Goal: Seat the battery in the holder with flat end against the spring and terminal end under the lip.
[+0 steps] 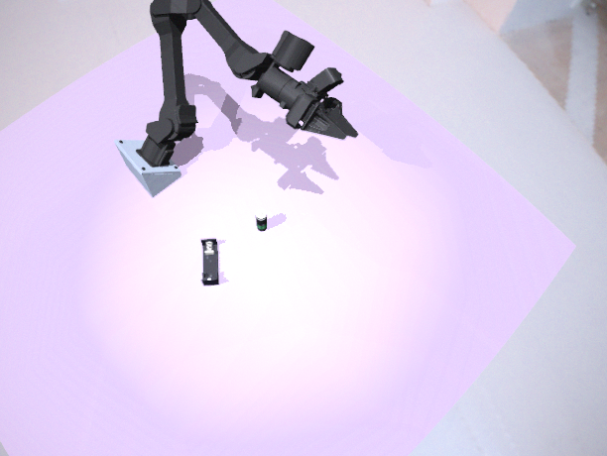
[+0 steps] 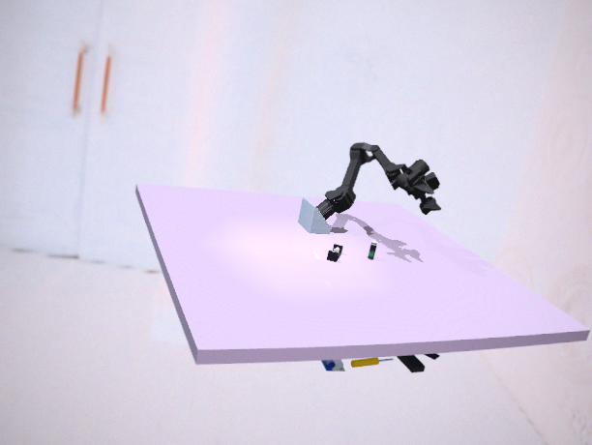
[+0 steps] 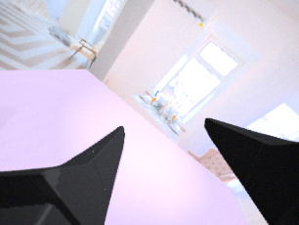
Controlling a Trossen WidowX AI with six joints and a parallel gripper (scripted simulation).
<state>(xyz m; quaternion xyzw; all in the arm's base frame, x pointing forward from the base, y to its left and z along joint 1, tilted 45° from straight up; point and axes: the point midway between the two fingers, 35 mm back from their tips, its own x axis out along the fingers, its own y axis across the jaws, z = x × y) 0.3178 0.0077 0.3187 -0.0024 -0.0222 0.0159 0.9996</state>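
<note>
Now: the battery 8 cm behind my gripper tip, 17 cm to the right of it and 22 cm below it.
</note>
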